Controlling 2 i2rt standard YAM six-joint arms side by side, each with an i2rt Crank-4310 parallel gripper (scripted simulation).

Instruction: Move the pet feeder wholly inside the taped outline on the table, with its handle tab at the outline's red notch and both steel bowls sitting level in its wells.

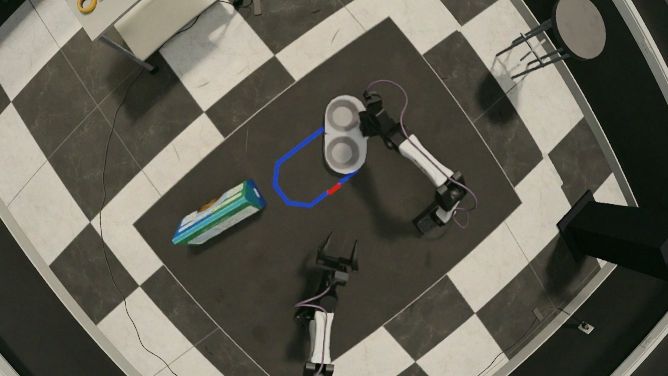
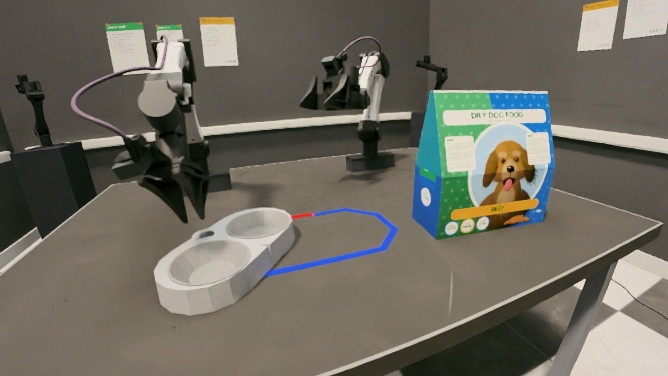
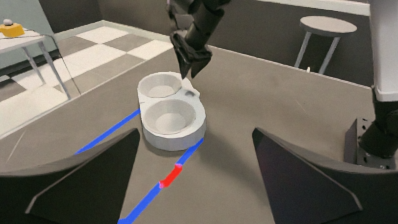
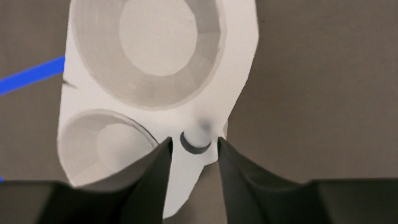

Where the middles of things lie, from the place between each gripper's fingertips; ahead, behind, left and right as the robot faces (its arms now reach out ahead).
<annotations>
My right hand (image 2: 193,221) is 8 cm above the white pet feeder (image 2: 265,252), 6 cm to the right of it and 2 cm short of it. The rest, counted from my right hand: dog food box (image 2: 485,162) 64 cm to the left, 9 cm ahead, 5 cm above.
My left gripper (image 2: 311,104) is now 27 cm above the white pet feeder, 26 cm to the left of it and 26 cm short of it. Also, from my left hand: dog food box 33 cm ahead, 31 cm to the left, 13 cm below.
</annotations>
